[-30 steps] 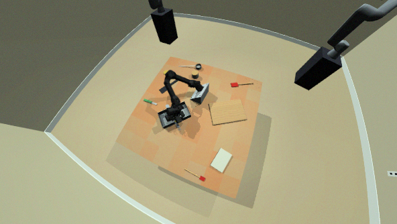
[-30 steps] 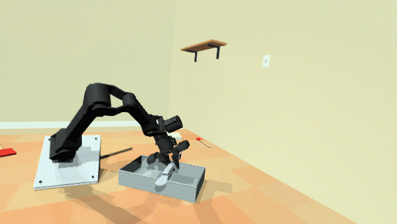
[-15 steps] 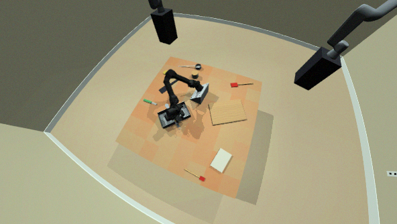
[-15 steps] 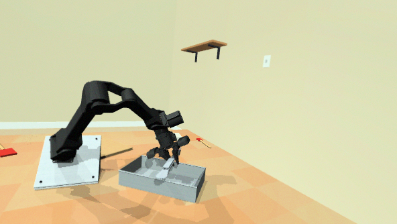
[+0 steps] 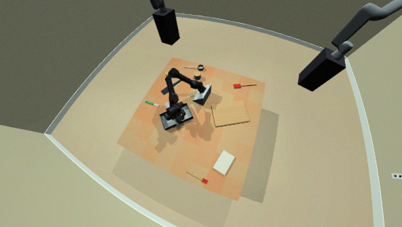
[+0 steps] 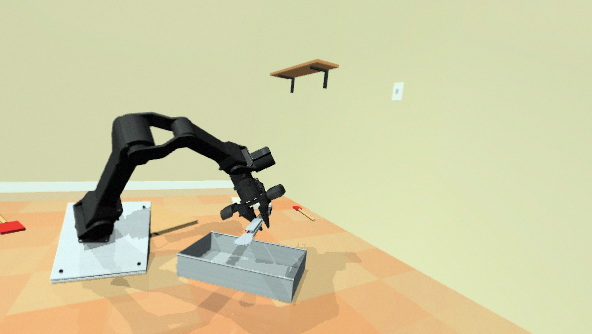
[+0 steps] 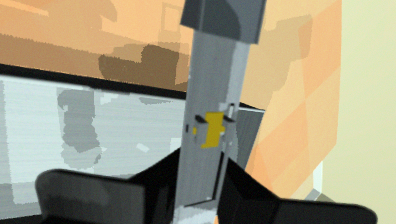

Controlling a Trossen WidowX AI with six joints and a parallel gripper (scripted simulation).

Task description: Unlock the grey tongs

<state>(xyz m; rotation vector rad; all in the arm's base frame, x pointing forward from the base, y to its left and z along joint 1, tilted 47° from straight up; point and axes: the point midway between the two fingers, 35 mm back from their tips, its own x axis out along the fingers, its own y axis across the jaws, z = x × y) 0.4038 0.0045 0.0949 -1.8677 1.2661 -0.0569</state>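
Now: gripper tip 4 cm to the right of the yellow lock piece and 3 cm below it. Also, from my gripper tip: black spatula (34 cm behind, 32 cm to the right, 11 cm below); grey roasting tin (8 cm below, 6 cm behind, 3 cm to the right); wooden board (42 cm to the left, 37 cm behind, 10 cm below).
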